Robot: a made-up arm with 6 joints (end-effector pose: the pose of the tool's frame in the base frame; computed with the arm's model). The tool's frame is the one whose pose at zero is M. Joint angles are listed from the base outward.
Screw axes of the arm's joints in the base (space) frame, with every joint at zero. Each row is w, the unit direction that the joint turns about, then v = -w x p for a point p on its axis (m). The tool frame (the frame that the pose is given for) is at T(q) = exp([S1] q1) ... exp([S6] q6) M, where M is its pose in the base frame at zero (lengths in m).
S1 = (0, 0, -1, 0.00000, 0.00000, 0.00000)
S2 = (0, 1, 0, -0.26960, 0.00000, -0.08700)
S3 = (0, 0, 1, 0.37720, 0.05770, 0.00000)
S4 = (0, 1, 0, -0.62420, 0.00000, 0.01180)
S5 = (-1, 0, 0, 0.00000, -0.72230, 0.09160)
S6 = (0, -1, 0, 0.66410, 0.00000, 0.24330)
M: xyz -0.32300 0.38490 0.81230 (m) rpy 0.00 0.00 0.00 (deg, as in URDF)
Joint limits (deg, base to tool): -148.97..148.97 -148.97..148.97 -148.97..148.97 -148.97..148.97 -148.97..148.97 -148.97..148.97
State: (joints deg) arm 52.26 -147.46 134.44 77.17 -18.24 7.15
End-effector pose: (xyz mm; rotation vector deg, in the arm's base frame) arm 217.5 662.6 -434.8 -132.78 13.06 -65.27
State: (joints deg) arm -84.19 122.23 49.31 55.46 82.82 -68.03
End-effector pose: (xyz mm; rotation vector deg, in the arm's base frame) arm -114.6 210.0 23.5 75.25 -14.70 -68.33
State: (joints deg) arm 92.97 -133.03 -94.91 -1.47 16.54 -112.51
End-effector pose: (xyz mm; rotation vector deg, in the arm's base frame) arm 412.9 315.3 56.9 57.21 -64.56 -35.75
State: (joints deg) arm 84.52 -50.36 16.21 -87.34 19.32 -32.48
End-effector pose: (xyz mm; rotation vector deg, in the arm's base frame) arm 370.6 228.0 326.7 -77.32 -83.23 -61.07
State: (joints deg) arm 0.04 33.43 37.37 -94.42 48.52 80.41
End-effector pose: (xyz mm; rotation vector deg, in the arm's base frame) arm 199.4 417.8 28.5 -15.03 -139.63 -0.86
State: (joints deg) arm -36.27 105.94 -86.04 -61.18 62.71 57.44
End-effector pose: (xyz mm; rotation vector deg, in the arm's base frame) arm -315.4 187.4 452.2 -128.43 -18.64 97.63
